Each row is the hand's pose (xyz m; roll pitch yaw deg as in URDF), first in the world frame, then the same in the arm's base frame.
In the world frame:
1: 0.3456 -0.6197 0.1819 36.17 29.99 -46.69
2: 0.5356 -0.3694 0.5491 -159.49 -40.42 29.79
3: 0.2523 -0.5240 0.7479 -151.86 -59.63 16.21
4: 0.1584 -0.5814 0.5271 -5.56 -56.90 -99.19
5: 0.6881 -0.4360 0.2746 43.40 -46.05 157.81
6: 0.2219 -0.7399 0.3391 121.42 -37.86 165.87
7: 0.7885 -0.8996 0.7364 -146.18 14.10 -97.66
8: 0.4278 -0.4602 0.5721 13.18 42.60 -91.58
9: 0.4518 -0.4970 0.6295 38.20 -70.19 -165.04
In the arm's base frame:
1: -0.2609 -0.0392 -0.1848 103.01 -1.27 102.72
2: -0.0656 -0.2383 0.2099 19.70 -68.81 -19.13
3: 0.2082 -0.3456 -0.0292 8.18 -48.39 -9.25
4: 0.0470 -0.2849 -0.2059 41.47 2.90 5.25
5: -0.2946 -0.0134 0.2125 -5.81 9.42 -53.60
6: -0.0552 -0.0686 -0.2910 77.14 19.39 -55.50
7: 0.3136 0.2476 0.2271 -69.64 39.87 72.78
8: 0.0062 -0.2380 0.0864 109.79 36.02 109.46
9: 0.0713 -0.2148 0.1075 23.92 -0.06 -24.86

